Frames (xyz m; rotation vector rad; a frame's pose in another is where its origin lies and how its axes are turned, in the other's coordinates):
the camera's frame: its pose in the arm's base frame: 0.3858 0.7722 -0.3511 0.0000 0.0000 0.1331
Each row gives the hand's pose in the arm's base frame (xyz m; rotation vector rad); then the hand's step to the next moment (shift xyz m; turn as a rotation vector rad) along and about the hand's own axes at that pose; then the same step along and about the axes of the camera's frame.
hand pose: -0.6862 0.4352 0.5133 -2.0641 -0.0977 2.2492
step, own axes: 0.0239 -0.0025 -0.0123 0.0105 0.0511 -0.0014
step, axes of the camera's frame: 0.0108 0.0035 -0.0245 -0.0072 -0.0492 -0.0159
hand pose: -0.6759 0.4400 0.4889 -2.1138 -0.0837 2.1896
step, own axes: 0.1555 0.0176 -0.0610 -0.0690 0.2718 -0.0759
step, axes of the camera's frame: 0.0544 -0.0097 -0.1586 0.0318 -0.2864 0.0368
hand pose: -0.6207 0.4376 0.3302 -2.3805 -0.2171 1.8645
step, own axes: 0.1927 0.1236 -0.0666 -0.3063 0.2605 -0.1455
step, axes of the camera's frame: 0.1030 -0.1014 -0.1896 0.0387 -0.3190 0.2821
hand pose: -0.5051 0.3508 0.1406 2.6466 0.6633 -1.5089
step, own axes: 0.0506 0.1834 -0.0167 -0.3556 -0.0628 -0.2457
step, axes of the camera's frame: 0.0841 -0.1578 -0.0670 0.0186 -0.0143 0.4361
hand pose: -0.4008 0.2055 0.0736 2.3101 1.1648 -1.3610
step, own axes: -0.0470 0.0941 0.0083 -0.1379 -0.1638 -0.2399
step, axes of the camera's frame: 0.0380 -0.0972 0.0153 0.0217 0.1642 0.2756
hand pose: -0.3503 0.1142 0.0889 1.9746 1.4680 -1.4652
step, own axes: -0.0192 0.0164 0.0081 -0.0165 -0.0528 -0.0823
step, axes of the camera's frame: 0.0065 -0.0247 0.0070 0.0114 0.0715 0.0678
